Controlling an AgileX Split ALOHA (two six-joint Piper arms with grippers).
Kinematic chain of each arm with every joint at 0, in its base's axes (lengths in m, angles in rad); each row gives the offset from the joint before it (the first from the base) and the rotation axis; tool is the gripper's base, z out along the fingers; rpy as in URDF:
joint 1: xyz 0 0 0.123 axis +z
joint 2: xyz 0 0 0 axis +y
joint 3: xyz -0.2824 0 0.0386 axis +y
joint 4: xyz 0.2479 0 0.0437 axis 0.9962 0 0.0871
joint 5: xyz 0 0 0 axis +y
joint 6: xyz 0.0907 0 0.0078 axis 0.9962 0 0.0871
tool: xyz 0 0 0 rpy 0 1.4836 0
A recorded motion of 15 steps. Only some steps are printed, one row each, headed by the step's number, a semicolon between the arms.
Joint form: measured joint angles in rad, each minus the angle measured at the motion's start. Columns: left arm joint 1, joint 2, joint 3, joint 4, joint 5, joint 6; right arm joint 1, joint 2, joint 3, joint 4, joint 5, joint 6.
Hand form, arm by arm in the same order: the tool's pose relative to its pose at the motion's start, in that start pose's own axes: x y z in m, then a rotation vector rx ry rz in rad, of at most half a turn. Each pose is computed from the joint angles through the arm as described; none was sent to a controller.
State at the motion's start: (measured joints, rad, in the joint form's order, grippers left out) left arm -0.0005 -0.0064 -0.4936 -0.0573 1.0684 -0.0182; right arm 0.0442 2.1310 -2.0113 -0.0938 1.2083 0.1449
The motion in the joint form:
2: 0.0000 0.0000 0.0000 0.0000 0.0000 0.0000; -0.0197 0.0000 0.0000 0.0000 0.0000 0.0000
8: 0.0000 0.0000 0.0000 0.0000 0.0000 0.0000; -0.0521 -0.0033 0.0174 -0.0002 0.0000 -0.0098
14: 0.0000 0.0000 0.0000 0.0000 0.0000 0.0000; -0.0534 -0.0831 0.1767 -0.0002 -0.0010 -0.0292
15: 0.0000 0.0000 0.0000 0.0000 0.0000 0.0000; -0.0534 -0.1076 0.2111 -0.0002 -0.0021 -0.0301
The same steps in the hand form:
2: 0.0000 0.0000 0.0000 0.0000 0.0000 0.0000; -0.0008 -0.0091 0.0007 0.0066 0.0009 0.0186
8: 0.0000 0.0000 0.0000 0.0000 0.0000 0.0000; 0.0011 -0.0240 0.0043 0.0187 0.0165 0.0381
14: 0.0000 0.0000 0.0000 0.0000 0.0000 0.0000; 0.0272 -0.0263 0.0039 0.0245 0.0948 0.0136
15: 0.0000 0.0000 0.0000 0.0000 0.0000 0.0000; 0.0330 -0.0268 0.0005 0.0250 0.1035 0.0119

